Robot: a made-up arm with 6 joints.
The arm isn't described. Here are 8 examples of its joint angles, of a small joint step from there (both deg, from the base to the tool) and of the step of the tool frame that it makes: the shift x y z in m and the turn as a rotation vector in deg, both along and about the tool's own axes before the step.
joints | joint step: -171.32 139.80 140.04 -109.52 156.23 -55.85 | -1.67 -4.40 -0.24 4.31 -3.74 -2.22
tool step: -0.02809 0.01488 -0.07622 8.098 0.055 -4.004
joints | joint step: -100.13 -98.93 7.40 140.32 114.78 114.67 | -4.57 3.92 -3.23 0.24 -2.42 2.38
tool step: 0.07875 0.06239 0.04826 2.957 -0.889 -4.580
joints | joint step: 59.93 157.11 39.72 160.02 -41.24 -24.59 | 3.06 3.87 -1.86 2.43 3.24 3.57
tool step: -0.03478 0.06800 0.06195 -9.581 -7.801 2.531
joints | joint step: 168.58 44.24 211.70 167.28 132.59 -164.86 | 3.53 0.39 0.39 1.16 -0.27 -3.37
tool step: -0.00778 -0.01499 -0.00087 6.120 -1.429 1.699
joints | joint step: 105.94 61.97 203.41 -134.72 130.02 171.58 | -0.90 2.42 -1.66 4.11 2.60 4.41
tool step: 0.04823 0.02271 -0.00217 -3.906 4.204 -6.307
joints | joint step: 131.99 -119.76 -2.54 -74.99 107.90 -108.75 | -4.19 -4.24 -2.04 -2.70 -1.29 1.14
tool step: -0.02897 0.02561 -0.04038 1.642 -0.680 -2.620
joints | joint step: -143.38 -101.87 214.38 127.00 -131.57 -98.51 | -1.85 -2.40 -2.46 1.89 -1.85 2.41
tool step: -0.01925 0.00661 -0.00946 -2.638 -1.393 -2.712
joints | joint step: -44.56 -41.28 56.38 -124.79 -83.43 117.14 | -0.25 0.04 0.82 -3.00 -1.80 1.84
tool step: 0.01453 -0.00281 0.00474 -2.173 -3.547 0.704
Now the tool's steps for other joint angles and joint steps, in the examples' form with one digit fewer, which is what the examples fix.
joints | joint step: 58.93 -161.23 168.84 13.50 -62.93 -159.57 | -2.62 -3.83 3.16 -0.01 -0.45 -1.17
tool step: -0.0530 0.0482 -0.0263 5.19 5.21 2.64
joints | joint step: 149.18 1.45 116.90 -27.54 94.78 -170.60 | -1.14 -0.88 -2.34 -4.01 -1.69 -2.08
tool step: -0.0191 -0.0004 0.0002 1.57 -3.59 2.45
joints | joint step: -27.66 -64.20 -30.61 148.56 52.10 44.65 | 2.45 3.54 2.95 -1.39 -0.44 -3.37
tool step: 0.0020 0.0119 -0.0220 3.94 1.22 -3.00
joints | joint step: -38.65 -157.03 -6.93 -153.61 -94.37 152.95 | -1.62 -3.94 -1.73 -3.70 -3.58 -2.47
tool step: 0.0354 0.0216 0.0230 2.53 -6.84 0.34
